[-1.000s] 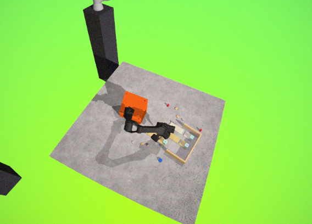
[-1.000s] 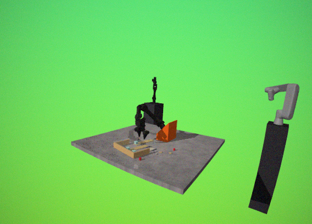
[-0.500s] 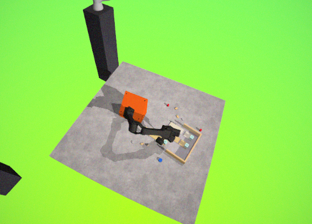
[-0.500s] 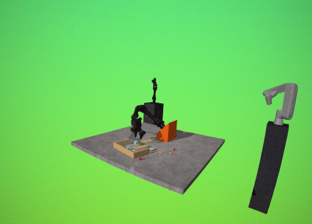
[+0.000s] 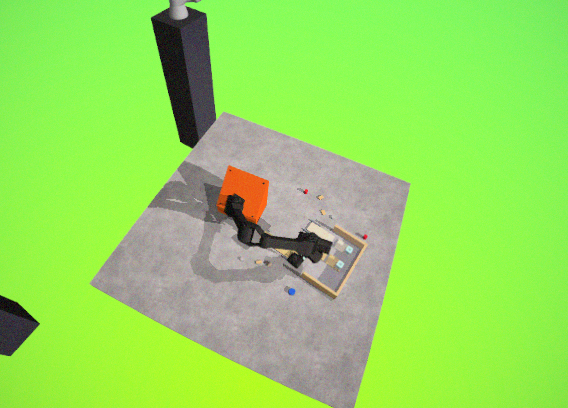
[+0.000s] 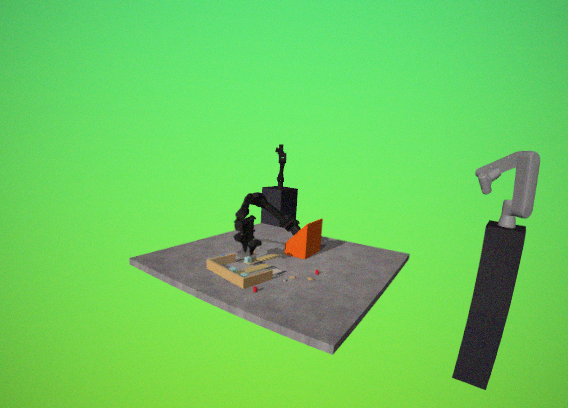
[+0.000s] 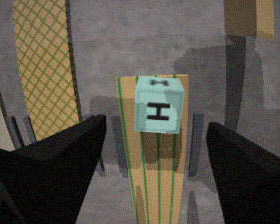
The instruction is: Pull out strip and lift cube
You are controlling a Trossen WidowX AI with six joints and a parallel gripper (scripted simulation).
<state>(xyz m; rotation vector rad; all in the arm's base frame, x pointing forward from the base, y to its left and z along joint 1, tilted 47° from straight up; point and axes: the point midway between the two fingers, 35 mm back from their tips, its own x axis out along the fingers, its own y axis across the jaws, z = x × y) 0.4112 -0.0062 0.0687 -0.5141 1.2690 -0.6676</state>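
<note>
Right now my gripper tip is 9 cm to the right of the cross-hatched strip, 5 cm above it and 2 cm short of it. Round my gripper tip: blue piece (16 cm to the right, 5 cm below, 4 cm ahead).
</note>
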